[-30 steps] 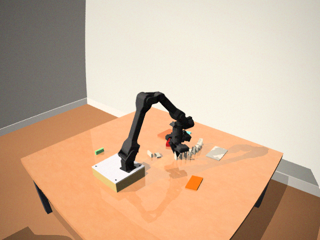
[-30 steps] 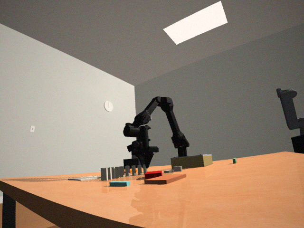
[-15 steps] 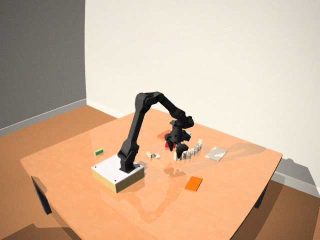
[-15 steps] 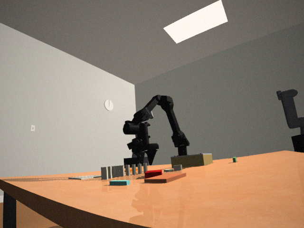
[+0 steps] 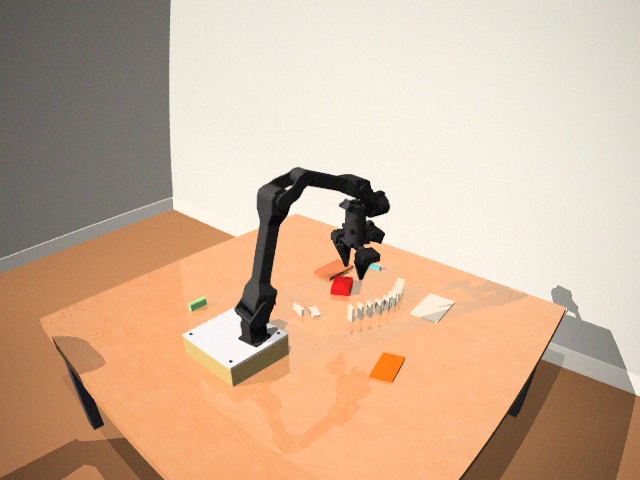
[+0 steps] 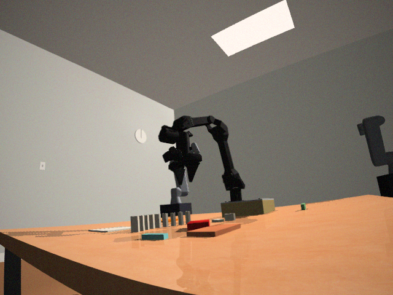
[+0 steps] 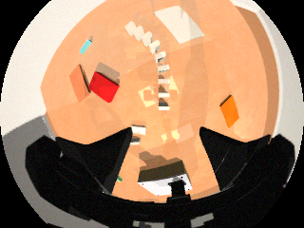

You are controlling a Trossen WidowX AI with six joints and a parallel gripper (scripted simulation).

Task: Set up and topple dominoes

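Now: gripper tip 15 cm short of the red block, 15 cm above it and 12 cm to the right of it. From my gripper tip the other things lie so: brown slab: 24 cm ahead, 21 cm to the left, 15 cm below; white sheet: 20 cm ahead, 19 cm to the right, 15 cm below; orange slab: 21 cm to the right, 15 cm below, 15 cm behind.
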